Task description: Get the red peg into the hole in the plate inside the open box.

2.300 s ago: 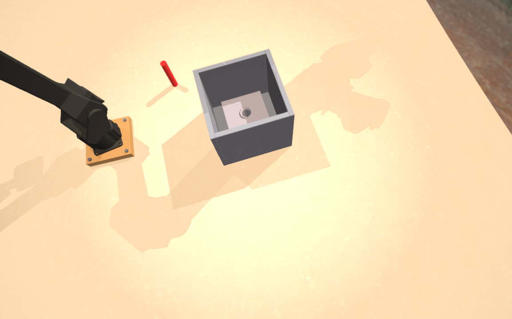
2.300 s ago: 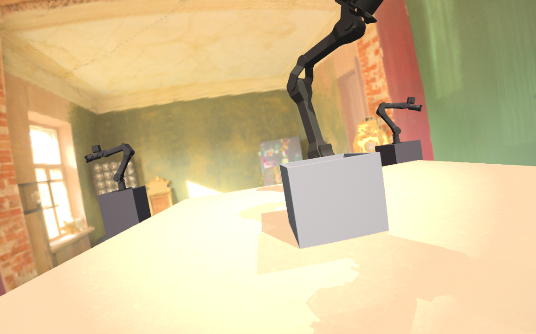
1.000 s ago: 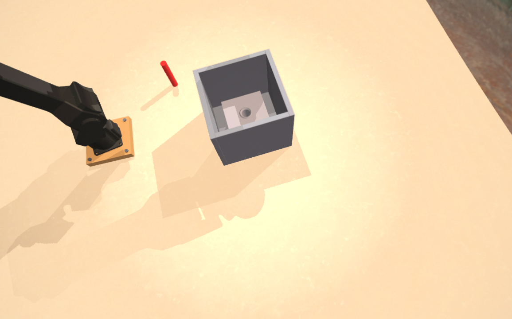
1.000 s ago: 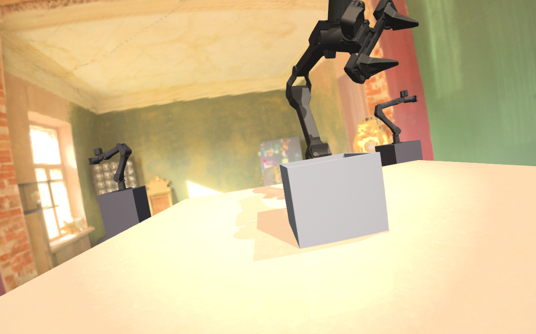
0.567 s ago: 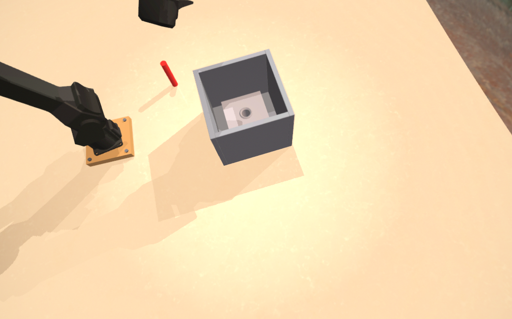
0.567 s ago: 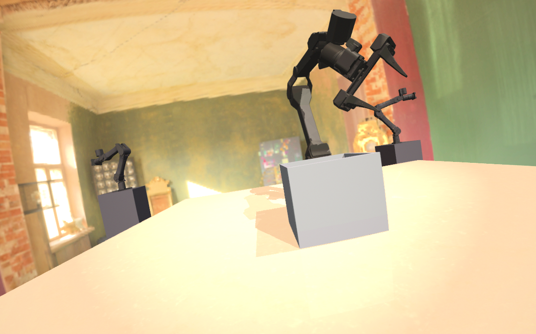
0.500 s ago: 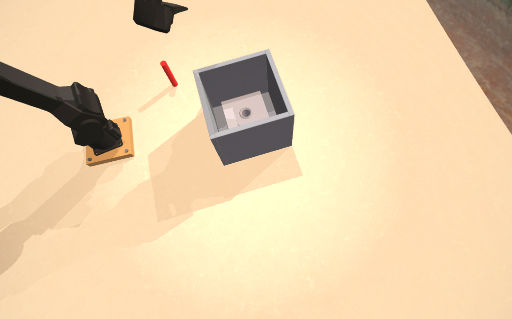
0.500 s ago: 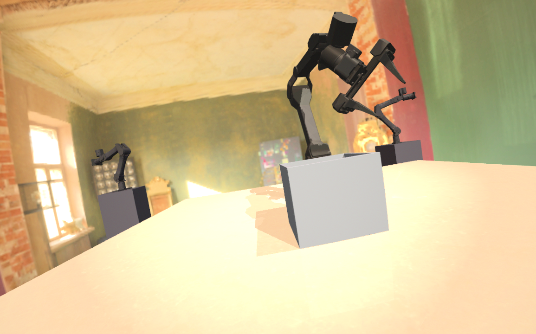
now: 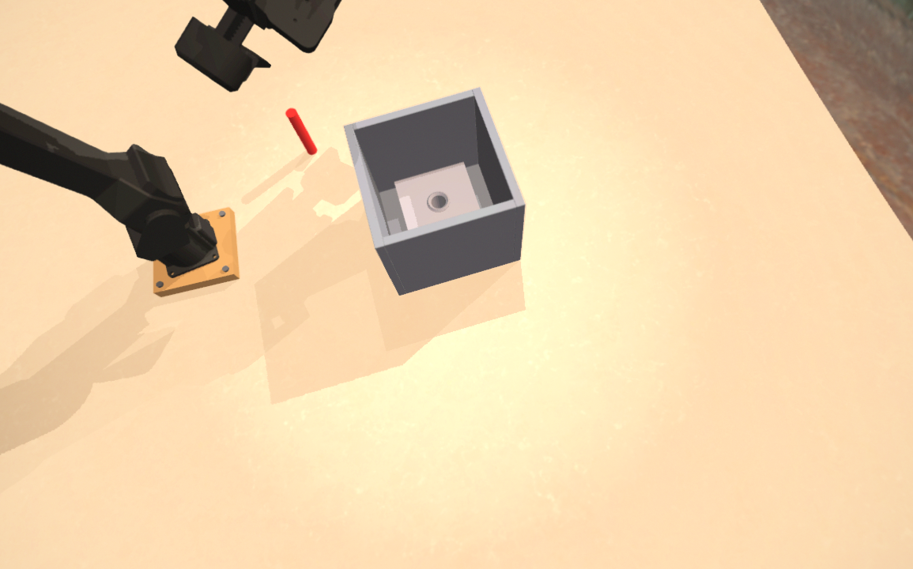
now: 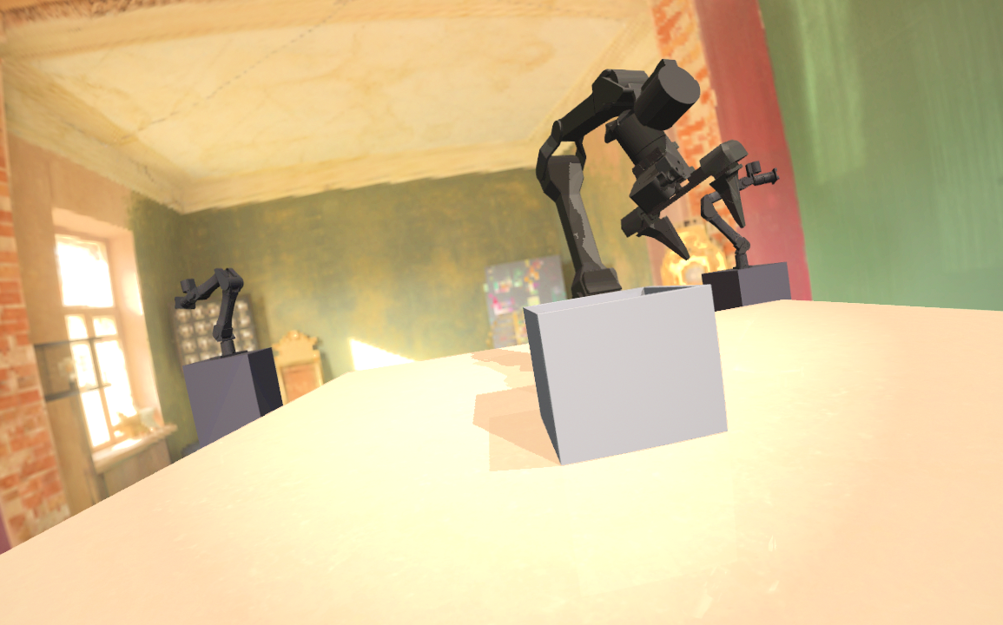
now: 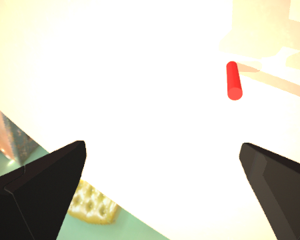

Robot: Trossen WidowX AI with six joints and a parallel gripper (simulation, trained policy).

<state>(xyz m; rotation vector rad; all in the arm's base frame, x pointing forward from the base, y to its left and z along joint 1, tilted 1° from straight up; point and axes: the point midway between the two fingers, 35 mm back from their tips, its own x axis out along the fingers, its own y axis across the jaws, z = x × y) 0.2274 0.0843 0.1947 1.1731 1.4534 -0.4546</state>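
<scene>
My gripper tip is now 140 mm above the red peg, 40 mm past it and 10 mm to the left of it. Round my gripper tip: pale plate 200 mm to the right, 130 mm below, 80 mm ahead.
</scene>
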